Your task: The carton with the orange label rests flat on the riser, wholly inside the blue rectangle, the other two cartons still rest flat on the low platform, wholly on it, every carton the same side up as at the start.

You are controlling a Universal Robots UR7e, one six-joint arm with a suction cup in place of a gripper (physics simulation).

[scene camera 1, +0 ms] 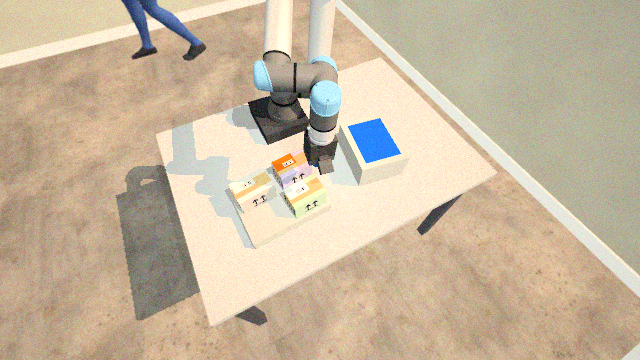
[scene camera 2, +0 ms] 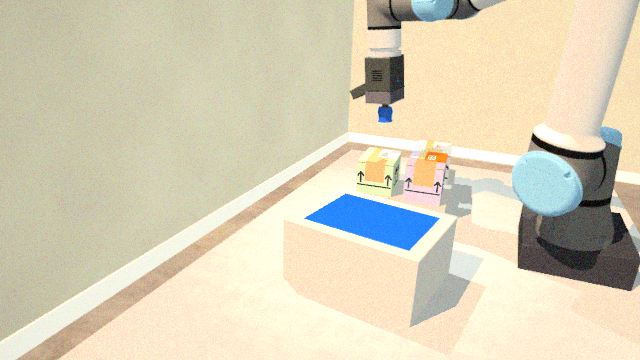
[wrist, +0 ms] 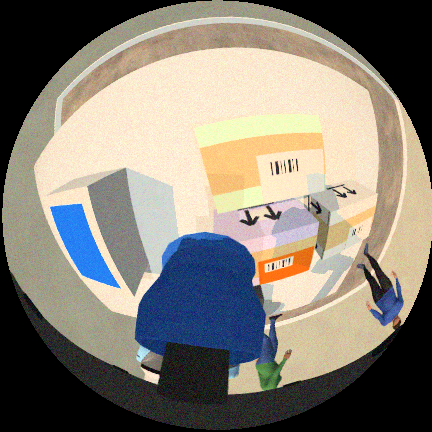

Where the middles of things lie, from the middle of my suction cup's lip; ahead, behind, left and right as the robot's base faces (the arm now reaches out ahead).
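Scene:
Counted from my suction cup: cream carton (scene camera 1: pixel 251 191), 16 cm below, 23 cm to the right, 6 cm behind; tall riser (scene camera 2: pixel 388 258), 19 cm below, 28 cm to the left, 11 cm behind; low platform (scene camera 1: pixel 274 218), 15 cm to the right, 2 cm behind, 22 cm below.

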